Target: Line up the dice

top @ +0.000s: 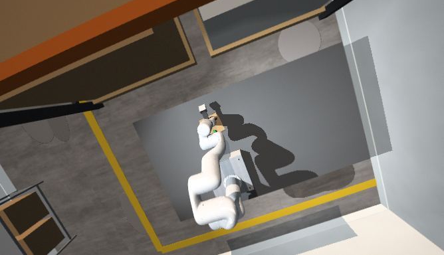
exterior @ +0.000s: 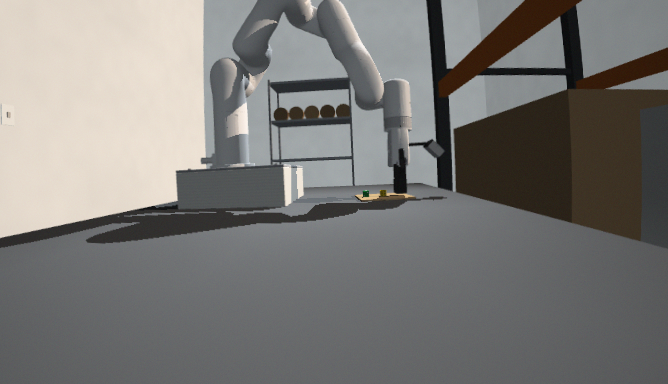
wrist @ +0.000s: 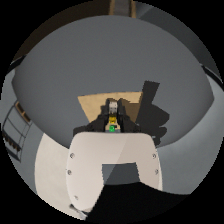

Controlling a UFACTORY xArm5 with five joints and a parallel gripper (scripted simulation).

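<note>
The white die lies 10 mm below my hand. Also, from my hand: yellow die (50 mm behind, 20 mm below, 10 mm to the left); green die (90 mm behind, 20 mm to the left, 20 mm below); tan mat (50 mm behind, 30 mm below, 10 mm to the left).
</note>
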